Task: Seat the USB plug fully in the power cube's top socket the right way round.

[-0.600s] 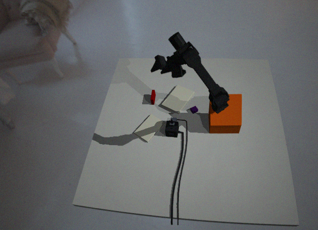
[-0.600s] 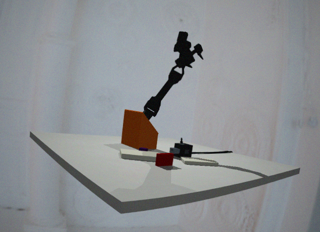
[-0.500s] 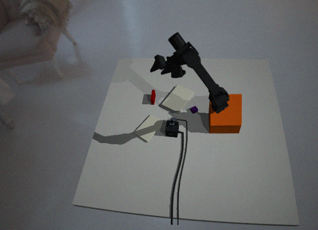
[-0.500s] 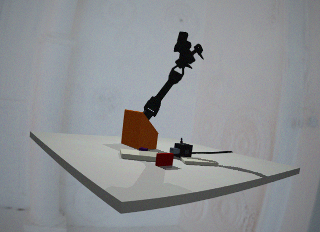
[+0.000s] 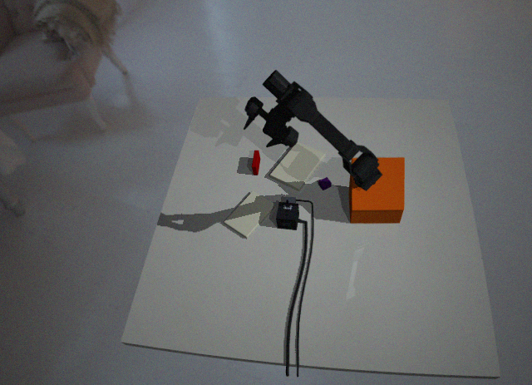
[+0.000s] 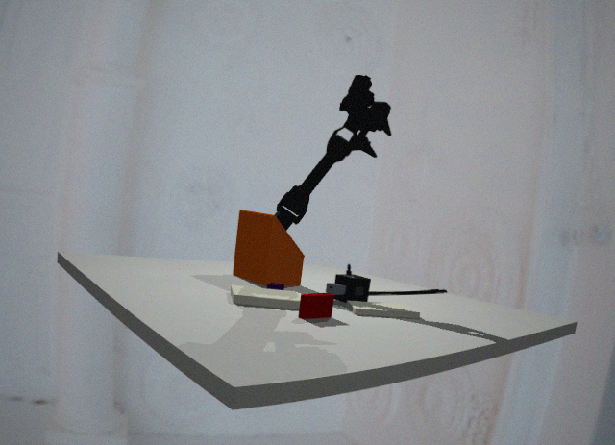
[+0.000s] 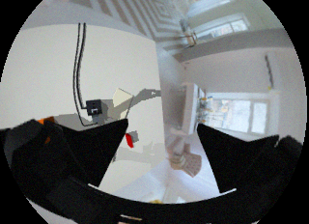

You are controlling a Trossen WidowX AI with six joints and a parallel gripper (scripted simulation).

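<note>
My gripper tip is 7 cm past the grey USB plug and 38 cm above it. The rest, counted from my gripper tip: purple piece: 23 cm behind, 15 cm to the right, 46 cm below; then red block: 7 cm ahead, 27 cm to the right, 44 cm below.
</note>
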